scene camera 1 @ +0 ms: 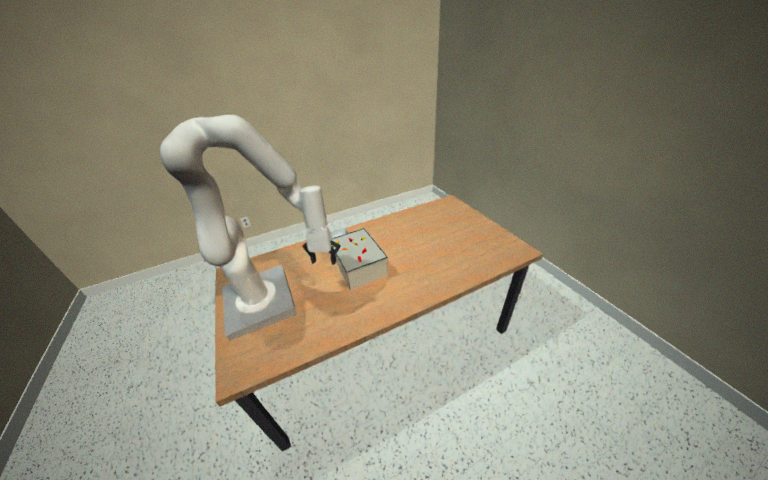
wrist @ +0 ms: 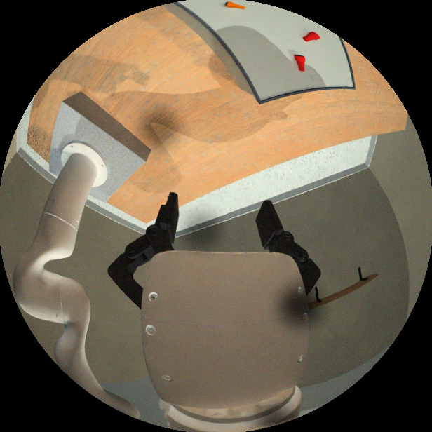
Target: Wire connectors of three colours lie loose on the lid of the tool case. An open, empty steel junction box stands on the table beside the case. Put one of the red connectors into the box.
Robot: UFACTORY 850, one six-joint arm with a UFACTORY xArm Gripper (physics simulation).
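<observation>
The tool case (scene camera 1: 368,273) stands on the table with its grey lid (scene camera 1: 371,249) (wrist: 270,80) up. Several red, yellow and orange connectors lie loose on the lid. One red connector (scene camera 1: 359,259) (wrist: 300,62) lies near a lid edge, another red connector (scene camera 1: 364,250) (wrist: 311,36) close by. An orange connector (scene camera 1: 344,249) (wrist: 234,5) lies further off. The steel junction box (scene camera 1: 339,232) shows partly behind the case in the scene view; its inside is hidden. My gripper (scene camera 1: 323,261) (wrist: 220,206) is open and empty, beside the case in the scene view, apart from the connectors.
The wooden table (scene camera 1: 453,243) (wrist: 200,170) carries the grey base plate (scene camera 1: 283,288) (wrist: 112,187) of my arm at its left end. Walls stand behind the table. The case is a raised block beside my gripper.
</observation>
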